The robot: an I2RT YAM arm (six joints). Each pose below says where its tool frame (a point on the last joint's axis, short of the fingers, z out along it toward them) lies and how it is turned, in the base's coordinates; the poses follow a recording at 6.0 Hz.
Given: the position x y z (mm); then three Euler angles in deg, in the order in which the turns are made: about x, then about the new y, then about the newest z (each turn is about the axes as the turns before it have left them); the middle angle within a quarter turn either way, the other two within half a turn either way.
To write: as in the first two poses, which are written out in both.
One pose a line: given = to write
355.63 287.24 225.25 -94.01 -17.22 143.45 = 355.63 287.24 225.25 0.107 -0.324 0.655 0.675
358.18 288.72 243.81 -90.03 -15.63 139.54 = 358.18 288.72 243.81 0.152 -0.332 0.624 0.690
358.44 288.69 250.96 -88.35 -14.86 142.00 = 358.44 288.69 250.96 0.146 -0.313 0.623 0.702
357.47 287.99 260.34 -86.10 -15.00 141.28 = 357.47 287.99 260.34 0.156 -0.314 0.607 0.713
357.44 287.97 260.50 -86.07 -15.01 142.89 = 357.44 287.97 260.50 0.146 -0.306 0.611 0.715
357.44 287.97 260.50 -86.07 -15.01 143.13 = 357.44 287.97 260.50 0.145 -0.305 0.612 0.716
